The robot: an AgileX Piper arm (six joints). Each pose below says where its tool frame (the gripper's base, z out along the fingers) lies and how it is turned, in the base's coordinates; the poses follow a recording.
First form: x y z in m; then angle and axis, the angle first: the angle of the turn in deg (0 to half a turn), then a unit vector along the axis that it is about.
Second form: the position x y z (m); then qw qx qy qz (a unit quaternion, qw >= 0). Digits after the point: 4 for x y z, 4 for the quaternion.
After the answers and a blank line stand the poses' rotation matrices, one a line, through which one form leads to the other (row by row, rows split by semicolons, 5 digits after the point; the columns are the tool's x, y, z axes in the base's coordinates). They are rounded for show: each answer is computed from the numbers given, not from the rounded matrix.
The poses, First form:
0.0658, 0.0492, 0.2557, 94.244, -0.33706, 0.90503, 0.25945
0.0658, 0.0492, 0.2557, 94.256, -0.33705, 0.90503, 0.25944
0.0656, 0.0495, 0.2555, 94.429, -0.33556, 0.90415, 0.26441
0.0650, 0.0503, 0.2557, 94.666, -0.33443, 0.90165, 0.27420
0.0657, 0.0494, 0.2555, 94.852, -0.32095, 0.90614, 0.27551
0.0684, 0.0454, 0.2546, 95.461, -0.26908, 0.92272, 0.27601
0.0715, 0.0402, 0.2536, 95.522, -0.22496, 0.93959, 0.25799
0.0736, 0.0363, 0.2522, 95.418, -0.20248, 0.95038, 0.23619
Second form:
0.0658, 0.0492, 0.2557, 0.6804, -0.2470, 0.6632, 0.1901
0.0658, 0.0492, 0.2557, 0.6804, -0.2470, 0.6633, 0.1901
0.0656, 0.0495, 0.2555, 0.6793, -0.2463, 0.6636, 0.1941
0.0650, 0.0503, 0.2557, 0.6777, -0.2459, 0.6630, 0.2016
0.0657, 0.0494, 0.2555, 0.6765, -0.2363, 0.6673, 0.2029
0.0684, 0.0454, 0.2546, 0.6726, -0.1991, 0.6828, 0.2042
0.0715, 0.0402, 0.2536, 0.6722, -0.1665, 0.6956, 0.1910
0.0736, 0.0363, 0.2522, 0.6729, -0.1498, 0.7030, 0.1747

0.04801 -0.58636 0.80863; -0.06889 0.80569 0.58832; -0.99647 -0.08395 -0.00171
0.04782 -0.58641 0.80860; -0.06896 0.80566 0.58835; -0.99647 -0.08389 -0.00191
0.04407 -0.59045 0.80587; -0.06321 0.80339 0.59209; -0.99703 -0.07703 -0.00191
0.03959 -0.59936 0.79950; -0.05278 0.79776 0.60066; -0.99782 -0.06598 -0.00005
0.02714 -0.58995 0.80699; -0.04090 0.80595 0.59056; -0.99879 -0.04903 -0.00226
-0.01587 -0.54667 0.83720; 0.00284 0.83727 0.54678; -0.99987 0.01106 -0.01174
-0.04075 -0.48850 0.87161; 0.02508 0.87156 0.48965; -0.99885 0.04182 -0.02326
-0.04955 -0.44574 0.89379; 0.02453 0.89408 0.44724; -0.99847 0.04409 -0.03337

